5 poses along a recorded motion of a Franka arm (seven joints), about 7.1 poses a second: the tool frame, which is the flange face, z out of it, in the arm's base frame.
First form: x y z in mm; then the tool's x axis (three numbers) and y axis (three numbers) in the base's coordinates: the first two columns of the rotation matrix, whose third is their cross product.
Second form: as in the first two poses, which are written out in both.
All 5 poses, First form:
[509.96 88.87 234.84 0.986 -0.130 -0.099 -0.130 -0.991 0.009]
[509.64 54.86 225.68 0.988 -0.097 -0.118 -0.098 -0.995 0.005]
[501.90 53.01 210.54 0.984 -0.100 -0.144 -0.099 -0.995 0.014]
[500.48 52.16 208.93 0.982 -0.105 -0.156 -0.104 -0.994 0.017]
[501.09 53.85 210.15 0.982 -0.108 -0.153 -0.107 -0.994 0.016]
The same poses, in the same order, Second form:
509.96 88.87 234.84; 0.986 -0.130 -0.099; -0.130 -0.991 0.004; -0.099 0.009 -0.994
509.64 54.86 225.68; 0.988 -0.098 -0.118; -0.097 -0.995 0.007; -0.118 0.005 -0.993
501.90 53.01 210.54; 0.984 -0.099 -0.145; -0.100 -0.995 0.000; -0.144 0.014 -0.989
500.48 52.16 208.93; 0.982 -0.104 -0.157; -0.105 -0.994 0.000; -0.156 0.017 -0.987
501.09 53.85 210.15; 0.982 -0.107 -0.154; -0.108 -0.994 0.001; -0.153 0.016 -0.988

